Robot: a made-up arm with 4 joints.
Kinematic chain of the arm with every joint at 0, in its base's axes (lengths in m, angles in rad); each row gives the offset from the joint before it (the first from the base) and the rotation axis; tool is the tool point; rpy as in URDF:
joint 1: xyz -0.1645 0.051 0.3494 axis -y
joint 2: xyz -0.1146 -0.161 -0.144 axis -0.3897 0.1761 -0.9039
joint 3: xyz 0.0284 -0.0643 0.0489 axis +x
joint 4: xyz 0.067 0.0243 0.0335 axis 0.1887 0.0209 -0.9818
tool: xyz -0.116 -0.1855 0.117 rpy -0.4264 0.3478 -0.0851
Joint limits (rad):
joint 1: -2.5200..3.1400
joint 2: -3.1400..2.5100
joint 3: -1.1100..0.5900
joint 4: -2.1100..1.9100
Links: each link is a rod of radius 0.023 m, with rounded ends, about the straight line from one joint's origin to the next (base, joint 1, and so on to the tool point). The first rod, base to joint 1, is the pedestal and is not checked.
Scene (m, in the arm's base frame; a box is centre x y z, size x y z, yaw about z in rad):
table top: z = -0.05
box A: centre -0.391 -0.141 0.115 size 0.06 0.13 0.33 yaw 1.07
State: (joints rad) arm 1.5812 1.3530 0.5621 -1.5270
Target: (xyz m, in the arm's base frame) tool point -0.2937 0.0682 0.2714
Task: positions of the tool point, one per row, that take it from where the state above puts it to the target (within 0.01 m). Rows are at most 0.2 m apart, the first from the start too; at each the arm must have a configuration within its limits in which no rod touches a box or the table.
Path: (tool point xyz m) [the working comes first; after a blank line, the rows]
Joints at the target: 1.4118 2.5100 0.1579 -0.1734
Straight joint move there: touches box A.

1: -0.2525 -0.2935 0.0800
2: -0.1420 -0.2047 0.0215
3: -0.2365 -0.0871 0.0413
4: -0.3008 0.0125 0.1377
5: -0.2937 0.0682 0.2714

